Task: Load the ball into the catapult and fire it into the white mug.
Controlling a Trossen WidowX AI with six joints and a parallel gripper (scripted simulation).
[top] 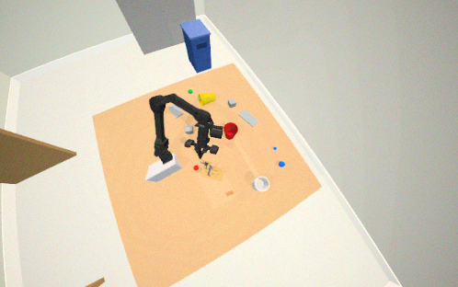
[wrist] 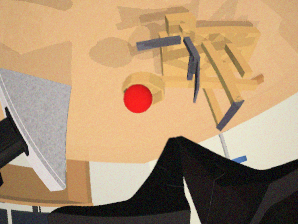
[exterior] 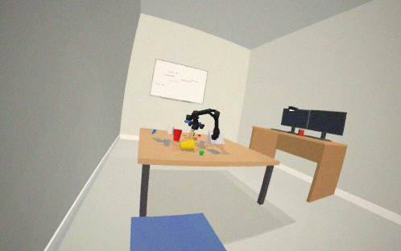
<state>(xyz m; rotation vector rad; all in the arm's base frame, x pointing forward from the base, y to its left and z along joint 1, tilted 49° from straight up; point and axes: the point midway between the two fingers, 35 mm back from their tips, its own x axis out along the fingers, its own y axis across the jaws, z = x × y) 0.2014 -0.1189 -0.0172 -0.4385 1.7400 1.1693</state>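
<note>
Right now the red ball is 70 mm below my gripper tip, 50 mm behind it and 20 mm to the right of it. Also, from my gripper tip: red cup 260 mm ahead, 100 mm below, 90 mm to the left; then tan wooden catapult 80 mm below, 50 mm to the right, 10 mm ahead; then small wooden block 260 mm to the right, 130 mm below, 60 mm ahead.
</note>
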